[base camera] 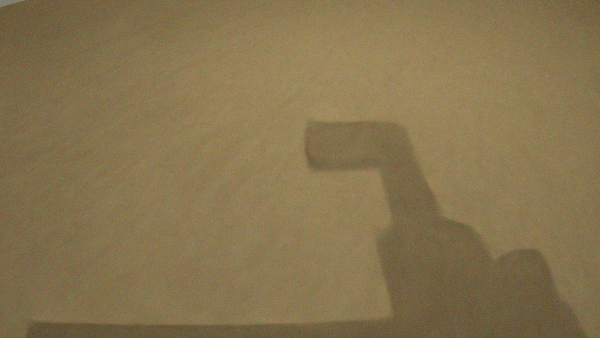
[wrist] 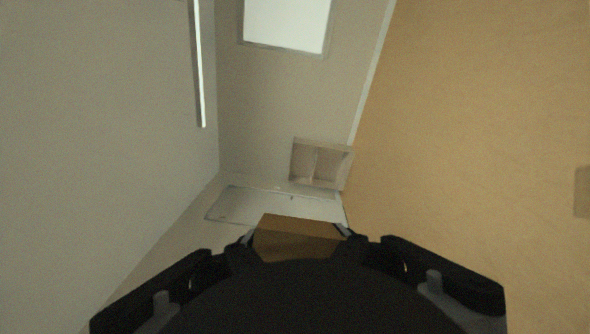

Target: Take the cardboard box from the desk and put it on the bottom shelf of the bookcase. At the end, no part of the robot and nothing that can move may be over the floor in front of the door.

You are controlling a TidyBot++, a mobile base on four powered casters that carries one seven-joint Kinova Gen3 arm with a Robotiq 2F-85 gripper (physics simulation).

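My gripper is shut on the cardboard box, a brown box between the two black fingers at the lower middle of the wrist view. The wrist view is turned on its side, with the floor on the right. Beyond the box, far off, a small pale bookcase with two open compartments stands against the wall at the floor's edge. A pale door shows beside it, partly hidden behind the box and the fingers. The desk does not show in either view. The gripper and box do not show in the base view.
The base view shows brown floor with the dark shadow of the arm and base. In the wrist view, a bright window is in the bookcase's wall, a light strip is on the left, and a shadow lies on the floor at the right edge.
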